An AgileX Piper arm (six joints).
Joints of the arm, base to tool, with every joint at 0 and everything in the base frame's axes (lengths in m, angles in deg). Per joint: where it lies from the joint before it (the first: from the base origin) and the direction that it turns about. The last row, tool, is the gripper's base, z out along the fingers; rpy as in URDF.
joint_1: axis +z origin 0 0 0.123
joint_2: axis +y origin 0 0 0
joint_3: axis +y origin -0.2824 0 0.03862
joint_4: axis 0.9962 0 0.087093 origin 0.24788 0 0.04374
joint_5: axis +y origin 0 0 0
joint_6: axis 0.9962 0 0.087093 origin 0.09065 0 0.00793
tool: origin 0 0 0 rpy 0 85.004 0
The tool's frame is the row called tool.
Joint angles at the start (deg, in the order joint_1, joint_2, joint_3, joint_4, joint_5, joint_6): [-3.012, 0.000, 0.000, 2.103, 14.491, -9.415]
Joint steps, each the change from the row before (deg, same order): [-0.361, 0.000, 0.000, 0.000, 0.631, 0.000]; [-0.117, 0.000, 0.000, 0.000, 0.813, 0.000]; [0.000, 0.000, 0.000, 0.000, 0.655, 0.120]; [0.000, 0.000, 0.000, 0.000, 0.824, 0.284]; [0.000, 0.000, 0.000, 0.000, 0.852, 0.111]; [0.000, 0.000, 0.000, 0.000, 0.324, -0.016]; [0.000, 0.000, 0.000, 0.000, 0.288, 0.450]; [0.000, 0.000, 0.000, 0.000, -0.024, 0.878]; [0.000, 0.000, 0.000, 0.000, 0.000, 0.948]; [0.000, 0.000, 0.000, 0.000, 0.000, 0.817]
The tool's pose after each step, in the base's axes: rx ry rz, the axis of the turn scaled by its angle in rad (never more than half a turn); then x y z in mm. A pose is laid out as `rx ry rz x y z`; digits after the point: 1 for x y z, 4 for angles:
-0.0682 1.7478 -0.1290 55.0 -2.4 189.4
-0.0674 1.7620 -0.1292 54.8 -2.4 188.1
-0.0663 1.7734 -0.1266 54.6 -2.4 187.1
-0.0627 1.7879 -0.1217 54.3 -2.3 185.8
-0.0619 1.8027 -0.1190 54.0 -2.2 184.5
-0.0625 1.8083 -0.1187 53.9 -2.2 184.0
-0.0557 1.8134 -0.1127 53.8 -2.2 183.6
-0.0418 1.8131 -0.1018 53.8 -2.2 183.6
-0.0268 1.8132 -0.0901 53.8 -2.2 183.6
-0.0138 1.8131 -0.0800 53.8 -2.2 183.6

